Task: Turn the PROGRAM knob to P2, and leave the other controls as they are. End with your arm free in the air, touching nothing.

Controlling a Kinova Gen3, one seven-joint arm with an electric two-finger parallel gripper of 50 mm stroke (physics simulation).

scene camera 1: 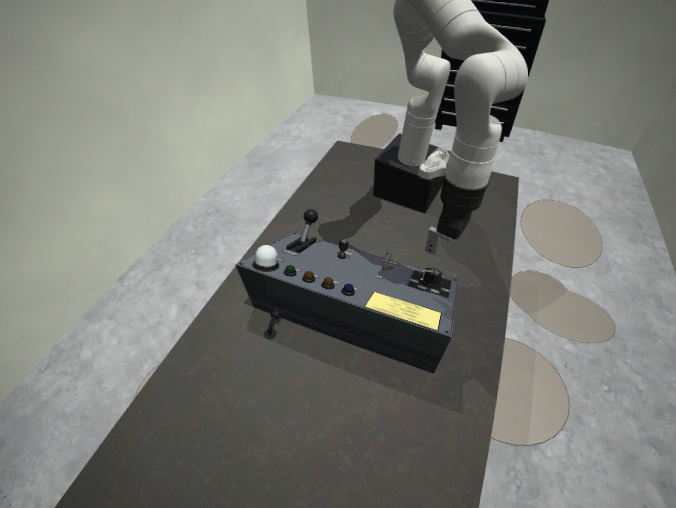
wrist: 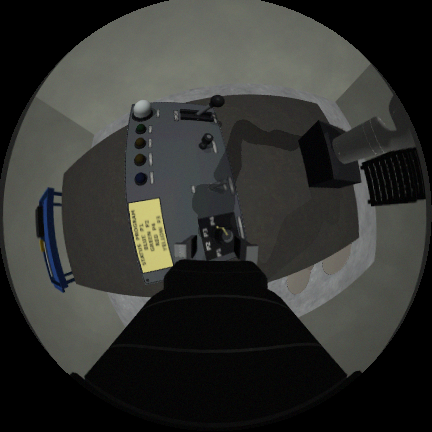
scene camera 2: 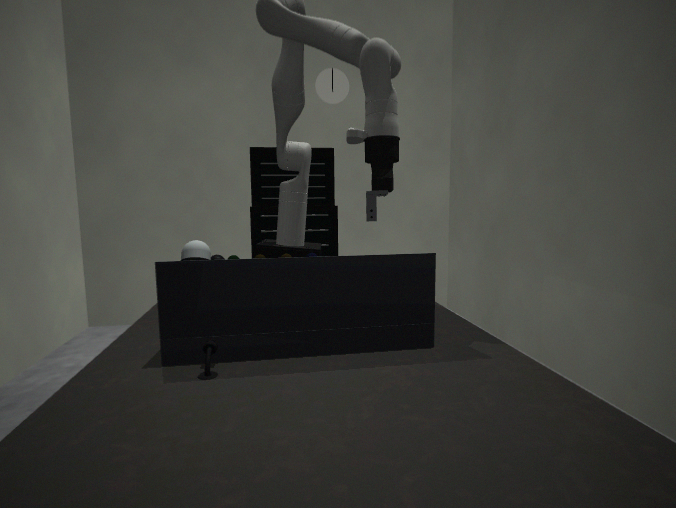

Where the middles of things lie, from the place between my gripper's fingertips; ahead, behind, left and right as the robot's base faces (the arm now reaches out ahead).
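With the grey control box [scene camera 2: 210, 311] as my reference, my hand is 170 mm to the left of it and 80 mm short of it. My hand is also 140 mm above the box.
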